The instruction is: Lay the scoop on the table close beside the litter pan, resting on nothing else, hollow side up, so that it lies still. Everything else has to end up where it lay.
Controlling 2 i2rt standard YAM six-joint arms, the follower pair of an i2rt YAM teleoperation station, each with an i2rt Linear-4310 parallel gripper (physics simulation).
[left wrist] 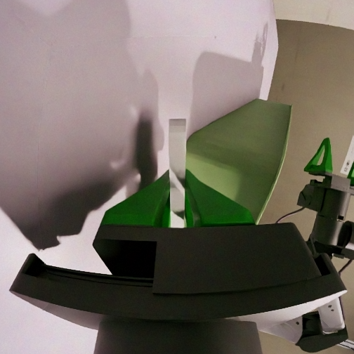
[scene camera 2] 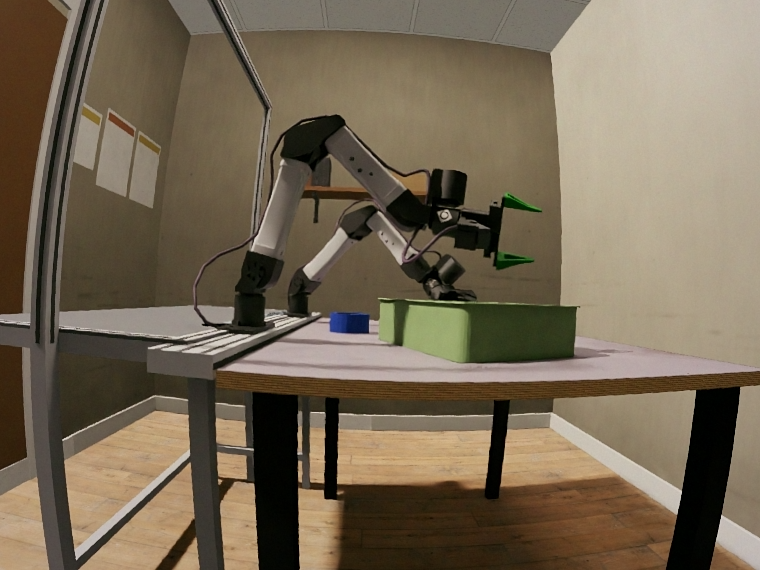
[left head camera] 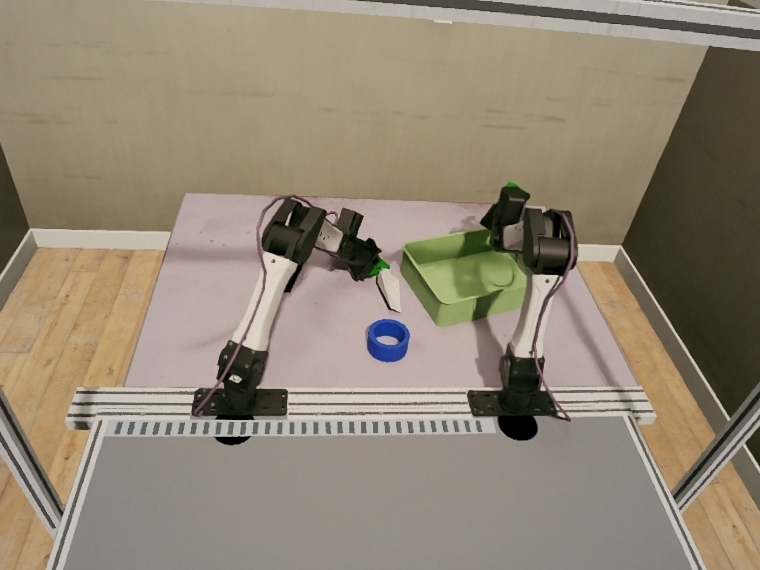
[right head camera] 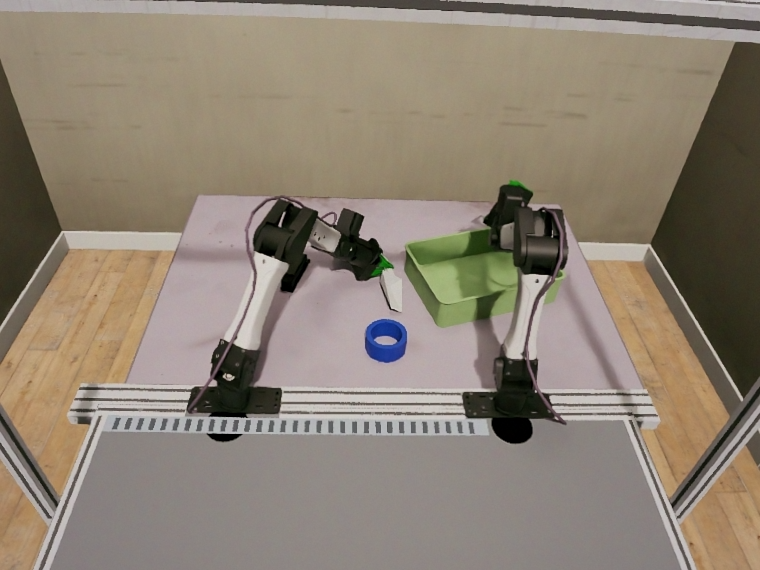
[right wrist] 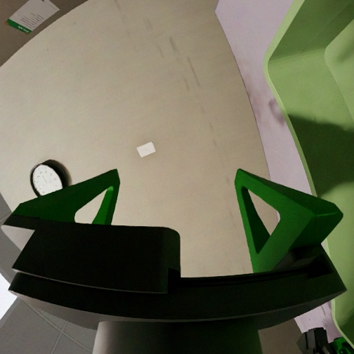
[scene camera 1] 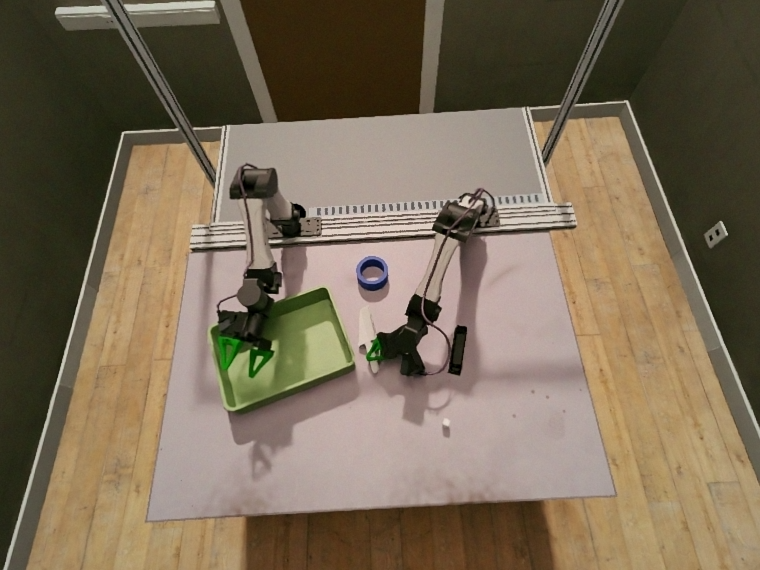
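Where they show: left gripper, fingertip midpoint: (left head camera: 388, 268) (right head camera: 391, 268) (scene camera 1: 367, 359); right gripper, fingertip midpoint: (scene camera 2: 538, 236) (scene camera 1: 238, 374); left arm's base, origin of the base link: (scene camera 2: 298, 316) (left head camera: 240, 404) (right head camera: 235, 401); right arm's base, origin of the base link: (scene camera 2: 248, 329) (left head camera: 511, 405) (right head camera: 507, 407) (scene camera 1: 292, 228).
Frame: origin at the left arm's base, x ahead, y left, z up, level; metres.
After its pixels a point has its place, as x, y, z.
The white scoop (left head camera: 390, 290) @(0.390, -0.364, -0.011) (right head camera: 392, 290) @(0.391, -0.362, -0.011) (scene camera 1: 366, 326) @(0.359, -0.363, -0.006) is low over or on the table, left of the green litter pan (left head camera: 469, 309) @(0.276, -0.555, 0.029) (right head camera: 472, 310) @(0.278, -0.561, 0.025) (scene camera 2: 521, 332) @(0.470, -0.782, 0.029) in the head views and apart from it. Whether it touches the table, and which way its hollow faces, I cannot tell. My left gripper (left head camera: 381, 267) @(0.465, -0.363, 0.005) (scene camera 1: 374, 350) @(0.465, -0.363, 0.005) (left wrist: 177, 175) is shut on the scoop's handle, which shows edge-on in the left wrist view. The pan hides the scoop in scene camera 2. My right gripper (scene camera 1: 240, 371) @(0.541, -0.675, 0.203) (scene camera 2: 537, 236) @(0.541, -0.675, 0.203) (right wrist: 176, 175) is open and empty, high above the pan's far side.
A blue ring (left head camera: 387, 352) @(0.135, -0.329, 0.019) (right head camera: 385, 352) @(0.135, -0.333, 0.019) (scene camera 1: 372, 285) @(0.235, -0.338, 0.023) (scene camera 2: 349, 322) @(0.186, -0.386, 0.012) stands nearer the arm bases than the scoop. A black block (right head camera: 294, 274) @(0.411, -0.096, 0.022) (scene camera 1: 457, 349) @(0.458, -0.100, 0.024) lies beside the left arm. A small white cube (scene camera 1: 446, 422) @(0.658, -0.154, 0.016) lies farther from the arm bases.
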